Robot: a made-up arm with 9 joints. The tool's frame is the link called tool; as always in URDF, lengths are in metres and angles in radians. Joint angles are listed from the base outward.
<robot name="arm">
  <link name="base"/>
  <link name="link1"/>
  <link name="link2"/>
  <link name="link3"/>
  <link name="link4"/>
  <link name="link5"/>
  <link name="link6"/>
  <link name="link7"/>
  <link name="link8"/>
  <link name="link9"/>
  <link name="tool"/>
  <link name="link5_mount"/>
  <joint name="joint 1" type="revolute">
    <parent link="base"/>
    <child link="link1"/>
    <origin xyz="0 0 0.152" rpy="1.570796 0 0"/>
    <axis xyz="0 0 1"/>
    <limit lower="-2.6" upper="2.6"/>
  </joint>
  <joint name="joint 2" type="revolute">
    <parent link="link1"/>
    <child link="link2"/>
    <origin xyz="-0.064 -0.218 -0.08" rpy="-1.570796 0 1.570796"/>
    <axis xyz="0 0 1"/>
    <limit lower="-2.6" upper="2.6"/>
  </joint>
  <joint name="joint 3" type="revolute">
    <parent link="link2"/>
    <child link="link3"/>
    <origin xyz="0.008 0.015 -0.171" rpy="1.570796 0 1.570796"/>
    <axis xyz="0 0 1"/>
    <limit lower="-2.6" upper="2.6"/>
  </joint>
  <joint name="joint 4" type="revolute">
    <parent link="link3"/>
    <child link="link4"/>
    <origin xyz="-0.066 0.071 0.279" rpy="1.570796 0 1.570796"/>
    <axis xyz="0 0 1"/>
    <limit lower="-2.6" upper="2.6"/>
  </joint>
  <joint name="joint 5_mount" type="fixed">
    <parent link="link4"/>
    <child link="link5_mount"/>
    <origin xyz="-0.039 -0.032 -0.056" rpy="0 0 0"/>
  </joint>
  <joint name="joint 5" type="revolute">
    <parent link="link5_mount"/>
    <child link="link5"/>
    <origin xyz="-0.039 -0.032 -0.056" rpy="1.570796 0 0"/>
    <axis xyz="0 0 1"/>
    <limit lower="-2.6" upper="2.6"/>
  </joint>
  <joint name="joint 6" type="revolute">
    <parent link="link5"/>
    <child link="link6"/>
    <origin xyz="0.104 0.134 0.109" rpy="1.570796 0 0"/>
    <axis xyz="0 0 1"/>
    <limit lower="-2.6" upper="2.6"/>
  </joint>
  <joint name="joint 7" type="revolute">
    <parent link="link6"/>
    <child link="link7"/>
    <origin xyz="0.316 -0.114 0.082" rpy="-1.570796 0 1.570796"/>
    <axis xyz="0 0 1"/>
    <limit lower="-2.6" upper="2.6"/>
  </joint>
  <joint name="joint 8" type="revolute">
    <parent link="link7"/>
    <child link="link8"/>
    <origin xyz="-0.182 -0.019 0.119" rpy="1.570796 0 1.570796"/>
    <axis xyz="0 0 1"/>
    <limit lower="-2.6" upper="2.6"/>
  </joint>
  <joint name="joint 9" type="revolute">
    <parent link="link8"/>
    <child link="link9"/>
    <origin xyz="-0.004 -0.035 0.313" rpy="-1.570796 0 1.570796"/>
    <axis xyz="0 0 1"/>
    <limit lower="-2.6" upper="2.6"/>
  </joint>
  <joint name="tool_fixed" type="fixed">
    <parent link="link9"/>
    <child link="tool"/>
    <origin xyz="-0.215 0.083 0.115" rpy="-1.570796 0 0"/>
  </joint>
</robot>
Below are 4 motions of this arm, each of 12 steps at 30 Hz.
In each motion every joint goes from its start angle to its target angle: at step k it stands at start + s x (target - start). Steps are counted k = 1, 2, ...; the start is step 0. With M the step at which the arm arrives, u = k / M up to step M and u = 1 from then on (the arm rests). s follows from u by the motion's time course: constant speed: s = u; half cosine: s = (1 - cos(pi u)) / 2; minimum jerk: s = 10 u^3 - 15 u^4 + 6 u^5.
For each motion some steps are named. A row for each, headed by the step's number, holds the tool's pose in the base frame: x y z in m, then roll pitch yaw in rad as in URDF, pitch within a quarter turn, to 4 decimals.
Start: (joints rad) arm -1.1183 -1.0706 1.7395 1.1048 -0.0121 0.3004 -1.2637 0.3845 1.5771
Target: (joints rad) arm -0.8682 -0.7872 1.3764 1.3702 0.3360 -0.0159 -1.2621 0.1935 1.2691
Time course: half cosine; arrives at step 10
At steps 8, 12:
8: 0.2979 -0.6440 -0.0713 -0.4053 -0.6753 2.0216
12: 0.3178 -0.6276 -0.0172 -0.3355 -0.5614 2.0204

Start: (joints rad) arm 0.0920 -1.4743 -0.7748 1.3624 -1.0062 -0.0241 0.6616 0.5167 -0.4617
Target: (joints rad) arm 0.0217 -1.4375 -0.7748 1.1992 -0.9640 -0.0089 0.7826 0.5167 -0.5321
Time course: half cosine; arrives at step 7
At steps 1, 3, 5, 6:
1: -0.3861 -0.4299 -0.3732 2.5601 -0.8353 1.5992
3: -0.4065 -0.4274 -0.3461 2.6235 -0.8219 1.5441
5: -0.4304 -0.4222 -0.3118 2.7003 -0.8035 1.4751
6: -0.4379 -0.4200 -0.3004 2.7248 -0.7970 1.4525

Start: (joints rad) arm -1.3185 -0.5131 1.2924 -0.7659 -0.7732 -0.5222 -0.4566 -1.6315 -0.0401
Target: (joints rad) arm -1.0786 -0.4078 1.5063 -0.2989 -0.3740 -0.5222 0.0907 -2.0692 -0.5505
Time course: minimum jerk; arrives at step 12
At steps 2, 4, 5, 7, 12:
2: 0.2380 -0.1629 -0.2648 -0.5534 -0.2768 2.9179
4: 0.2361 -0.1188 -0.2502 -0.5794 -0.2623 3.0709
5: 0.2314 -0.0901 -0.2361 -0.6016 -0.2483 -3.0967
7: 0.2162 -0.0456 -0.1981 -0.6532 -0.2154 -2.8586
12: 0.2032 -0.0243 -0.1482 -0.7090 -0.1902 -2.6371

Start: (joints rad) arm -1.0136 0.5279 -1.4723 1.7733 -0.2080 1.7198 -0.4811 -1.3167 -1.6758
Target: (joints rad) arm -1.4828 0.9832 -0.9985 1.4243 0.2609 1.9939 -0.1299 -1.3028 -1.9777
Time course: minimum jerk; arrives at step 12
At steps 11, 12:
11: -0.2965 0.5363 0.2117 2.9023 -0.4232 -1.3831
12: -0.2980 0.5350 0.2126 2.8976 -0.4218 -1.3753

